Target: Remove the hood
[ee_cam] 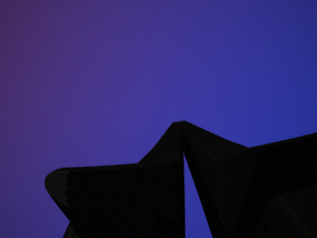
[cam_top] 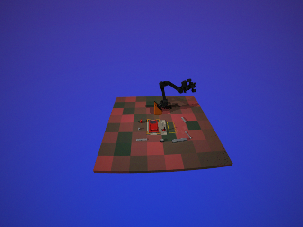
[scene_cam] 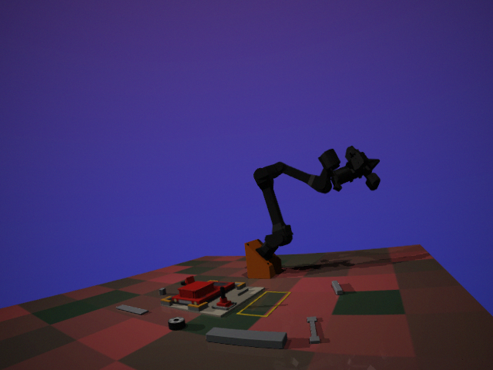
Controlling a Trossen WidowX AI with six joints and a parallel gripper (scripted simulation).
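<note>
Now: gripper tip 43 cm short of the red hood, 57 cm to the left of it and 36 cm above it. Round my gripper tip: dark wheel: 61 cm ahead, 49 cm to the right, 39 cm below; flat grey strip: 59 cm ahead, 70 cm to the right, 40 cm below; small grey bar: 54 cm ahead, 18 cm to the right, 39 cm below.
</note>
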